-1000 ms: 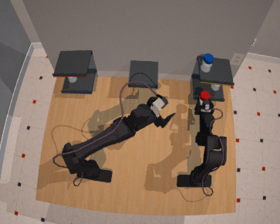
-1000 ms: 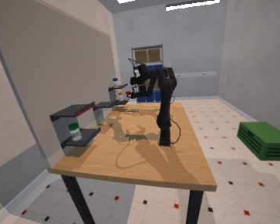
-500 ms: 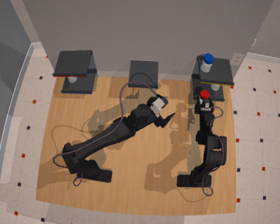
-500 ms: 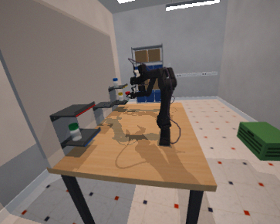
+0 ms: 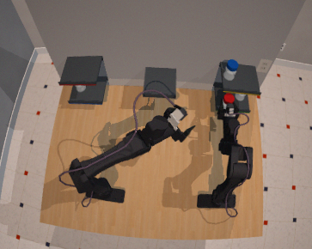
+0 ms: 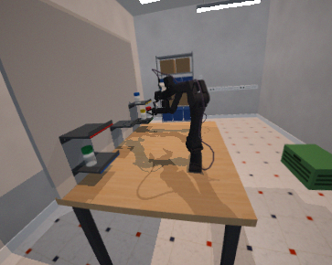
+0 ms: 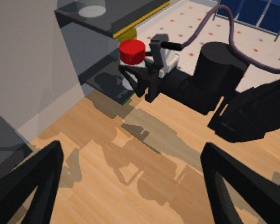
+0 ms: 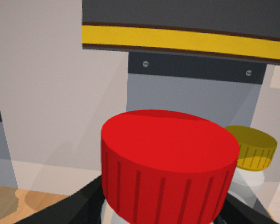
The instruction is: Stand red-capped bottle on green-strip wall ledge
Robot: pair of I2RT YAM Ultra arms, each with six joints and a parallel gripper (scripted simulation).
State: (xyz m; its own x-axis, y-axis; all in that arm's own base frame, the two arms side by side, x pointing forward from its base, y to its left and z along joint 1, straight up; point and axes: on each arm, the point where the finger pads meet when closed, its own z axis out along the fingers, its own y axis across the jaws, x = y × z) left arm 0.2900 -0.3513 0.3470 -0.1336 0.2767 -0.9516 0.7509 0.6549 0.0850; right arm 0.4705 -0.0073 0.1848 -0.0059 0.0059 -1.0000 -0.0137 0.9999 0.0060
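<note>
Right now the yellow-capped bottle is 100 mm ahead of my right hand, 100 mm to the right of it and 60 mm below it. The rest, counted from my right hand: red-capped bottle: 10 mm behind, 10 mm below; then blue-capped bottle: 90 mm ahead, 130 mm above; then green-capped bottle: 80 mm ahead, 780 mm to the left, 60 mm below.
</note>
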